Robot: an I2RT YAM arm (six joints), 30 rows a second.
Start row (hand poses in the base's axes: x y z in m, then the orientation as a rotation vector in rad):
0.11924, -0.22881, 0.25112, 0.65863, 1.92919, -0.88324
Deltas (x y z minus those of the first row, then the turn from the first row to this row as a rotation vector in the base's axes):
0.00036, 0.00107, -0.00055, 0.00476, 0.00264, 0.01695
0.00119, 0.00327, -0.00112, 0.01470, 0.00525, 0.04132
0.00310, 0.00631, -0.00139, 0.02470, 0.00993, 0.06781
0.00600, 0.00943, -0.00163, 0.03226, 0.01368, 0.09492
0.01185, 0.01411, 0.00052, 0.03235, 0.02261, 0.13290
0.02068, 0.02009, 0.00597, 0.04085, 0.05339, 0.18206
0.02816, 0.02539, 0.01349, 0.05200, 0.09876, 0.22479
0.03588, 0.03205, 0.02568, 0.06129, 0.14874, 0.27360
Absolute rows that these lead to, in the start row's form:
0.11960, -0.22774, 0.25057, 0.64332, 1.93708, -0.86963
0.12043, -0.22554, 0.25000, 0.62347, 1.94884, -0.84659
0.12234, -0.22250, 0.24973, 0.60075, 1.96249, -0.82307
0.12524, -0.21938, 0.24949, 0.57622, 1.97374, -0.80086
0.13109, -0.21470, 0.25164, 0.53448, 1.98647, -0.78095
0.13992, -0.20872, 0.25709, 0.47820, 2.02355, -0.75585
0.14740, -0.20342, 0.26461, 0.42391, 2.07318, -0.73825
0.15512, -0.19676, 0.27680, 0.35943, 2.12506, -0.71953

